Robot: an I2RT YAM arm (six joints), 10 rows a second.
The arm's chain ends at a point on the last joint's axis. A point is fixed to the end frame.
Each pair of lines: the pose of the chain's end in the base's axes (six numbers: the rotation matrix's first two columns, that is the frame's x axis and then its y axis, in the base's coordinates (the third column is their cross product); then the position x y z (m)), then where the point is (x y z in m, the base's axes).
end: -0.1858 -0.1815 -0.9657 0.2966 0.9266 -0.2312 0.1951 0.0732 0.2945
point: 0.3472 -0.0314 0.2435
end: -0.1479 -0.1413 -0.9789 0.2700 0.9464 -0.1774 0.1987 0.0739 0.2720
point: 0.3561 -0.0228 0.2213
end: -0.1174 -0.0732 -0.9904 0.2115 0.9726 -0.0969 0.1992 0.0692 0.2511
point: 0.3636 -0.0130 0.1973
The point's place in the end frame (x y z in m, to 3 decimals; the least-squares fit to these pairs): 0.040 -0.040 0.183
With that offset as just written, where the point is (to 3 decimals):
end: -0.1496 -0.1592 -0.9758 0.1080 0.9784 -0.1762 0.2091 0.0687 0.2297
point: 0.379 -0.001 0.174
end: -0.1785 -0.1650 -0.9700 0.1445 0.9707 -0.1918 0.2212 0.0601 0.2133
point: 0.386 -0.017 0.155
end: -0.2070 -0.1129 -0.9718 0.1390 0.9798 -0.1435 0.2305 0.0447 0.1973
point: 0.394 -0.029 0.130
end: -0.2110 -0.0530 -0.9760 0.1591 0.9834 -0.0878 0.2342 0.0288 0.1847
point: 0.396 -0.044 0.113
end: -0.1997 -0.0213 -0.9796 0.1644 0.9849 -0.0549 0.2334 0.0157 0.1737
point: 0.396 -0.056 0.101
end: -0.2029 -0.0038 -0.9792 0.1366 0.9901 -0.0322 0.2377 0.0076 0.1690
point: 0.402 -0.058 0.094
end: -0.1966 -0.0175 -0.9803 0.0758 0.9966 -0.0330 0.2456 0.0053 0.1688
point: 0.414 -0.050 0.095
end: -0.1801 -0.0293 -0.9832 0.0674 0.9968 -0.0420 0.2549 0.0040 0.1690
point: 0.425 -0.051 0.099
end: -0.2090 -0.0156 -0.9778 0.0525 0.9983 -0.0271 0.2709 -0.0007 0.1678
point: 0.439 -0.052 0.092
